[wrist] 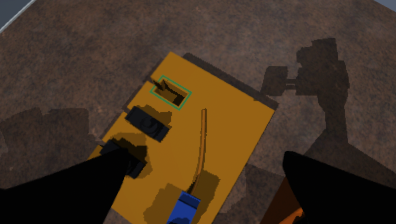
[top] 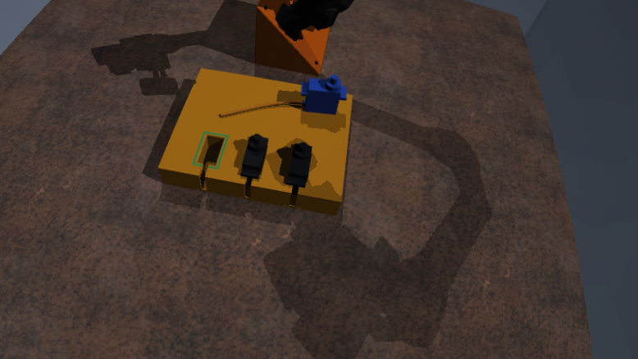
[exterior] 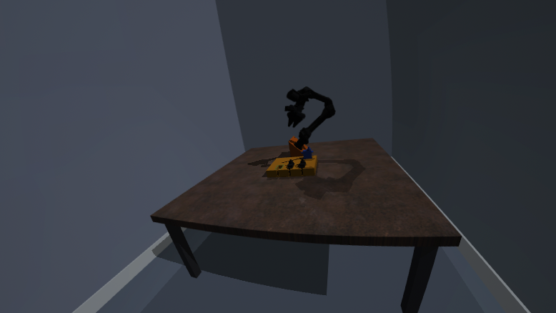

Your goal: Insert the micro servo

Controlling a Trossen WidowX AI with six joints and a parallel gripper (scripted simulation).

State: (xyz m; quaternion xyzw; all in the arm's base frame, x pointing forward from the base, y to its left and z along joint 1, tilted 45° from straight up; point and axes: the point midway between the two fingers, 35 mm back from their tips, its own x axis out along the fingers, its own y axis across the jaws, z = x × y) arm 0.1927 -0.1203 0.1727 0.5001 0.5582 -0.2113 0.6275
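The yellow deck lies 1 cm ahead of my gripper tip, 1 cm to the right of it and 25 cm below it.
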